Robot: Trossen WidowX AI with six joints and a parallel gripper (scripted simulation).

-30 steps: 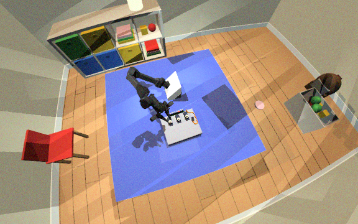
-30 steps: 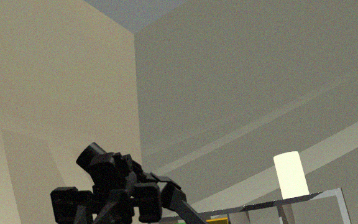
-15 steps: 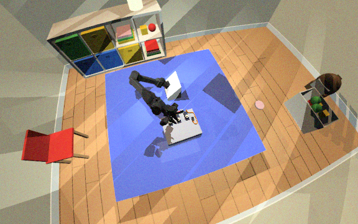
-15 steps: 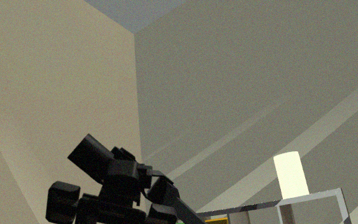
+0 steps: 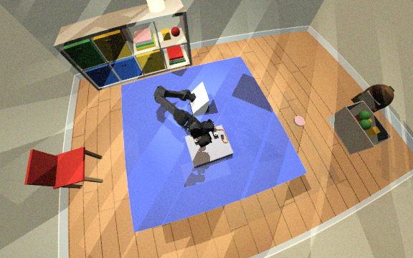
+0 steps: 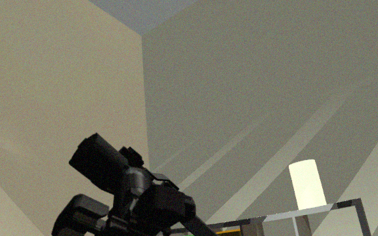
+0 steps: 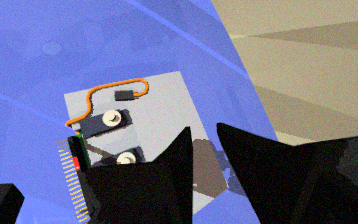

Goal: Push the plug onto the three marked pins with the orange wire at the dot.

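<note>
Now: the red band 14 cm behind my gripper tip, 3 cm to the left of it and 12 cm below it. From my gripper tip the other things lie so: grey holder 1 cm ahead, 1 cm to the right, 17 cm below.
</note>
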